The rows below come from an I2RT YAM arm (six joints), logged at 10 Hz.
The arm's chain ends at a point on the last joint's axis. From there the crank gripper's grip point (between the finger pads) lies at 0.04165 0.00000 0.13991 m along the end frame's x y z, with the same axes.
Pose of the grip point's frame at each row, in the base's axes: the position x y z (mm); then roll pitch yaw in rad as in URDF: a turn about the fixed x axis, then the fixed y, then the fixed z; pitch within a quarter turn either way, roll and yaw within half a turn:
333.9 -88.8 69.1 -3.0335 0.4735 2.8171
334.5 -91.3 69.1 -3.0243 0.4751 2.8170
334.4 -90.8 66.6 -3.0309 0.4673 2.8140
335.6 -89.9 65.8 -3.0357 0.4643 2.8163
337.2 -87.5 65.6 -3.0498 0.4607 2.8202
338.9 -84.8 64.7 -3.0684 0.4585 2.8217
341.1 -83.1 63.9 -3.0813 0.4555 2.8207
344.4 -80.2 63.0 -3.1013 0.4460 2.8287
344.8 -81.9 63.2 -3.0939 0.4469 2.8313
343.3 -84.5 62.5 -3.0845 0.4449 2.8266
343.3 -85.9 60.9 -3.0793 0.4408 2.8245
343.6 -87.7 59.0 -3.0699 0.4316 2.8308
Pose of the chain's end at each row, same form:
313.7 -66.1 211.9 -3.0335 0.4735 2.8171
314.6 -67.3 211.7 -3.0243 0.4751 2.8170
315.3 -68.0 209.5 -3.0309 0.4673 2.8140
316.6 -67.9 208.8 -3.0357 0.4643 2.8163
317.9 -67.6 208.9 -3.0498 0.4607 2.8202
318.9 -67.4 208.3 -3.0684 0.4585 2.8217
321.0 -67.5 207.6 -3.0813 0.4555 2.8207
324.5 -67.8 207.1 -3.1013 0.4460 2.8287
325.1 -68.6 207.2 -3.0939 0.4469 2.8313
324.4 -69.9 206.5 -3.0845 0.4449 2.8266
325.2 -70.8 205.0 -3.0793 0.4408 2.8245
327.1 -71.9 203.2 -3.0699 0.4316 2.8308

